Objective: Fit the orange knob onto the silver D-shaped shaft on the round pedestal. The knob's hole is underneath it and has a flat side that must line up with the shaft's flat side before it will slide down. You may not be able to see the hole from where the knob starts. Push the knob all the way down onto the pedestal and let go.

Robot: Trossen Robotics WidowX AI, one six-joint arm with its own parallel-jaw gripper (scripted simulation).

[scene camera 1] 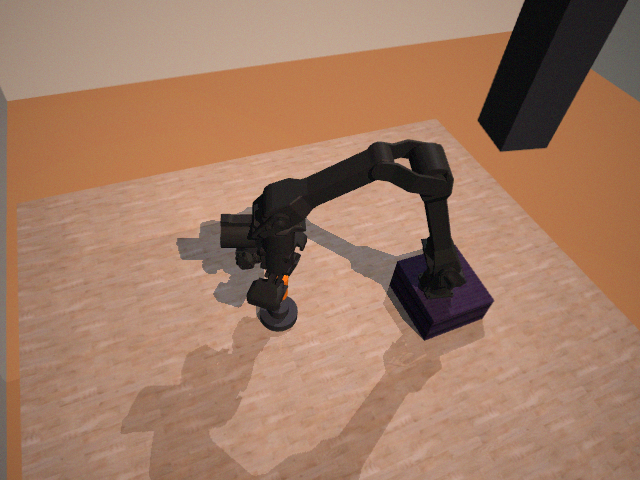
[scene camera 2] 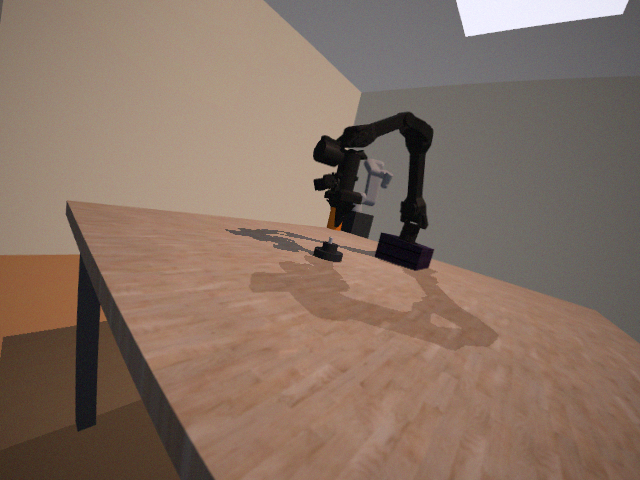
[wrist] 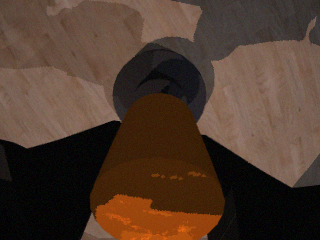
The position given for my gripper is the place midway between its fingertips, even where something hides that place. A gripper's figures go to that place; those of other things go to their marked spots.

Labels:
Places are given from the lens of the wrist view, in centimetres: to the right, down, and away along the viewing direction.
my gripper [wrist: 158, 136]: 0, 1, 10
orange knob [wrist: 157, 172]: 0, 1, 5
round pedestal [wrist: 158, 71]: 0, -4, 16
The marked spots on the round pedestal and the orange knob are 12 cm apart.

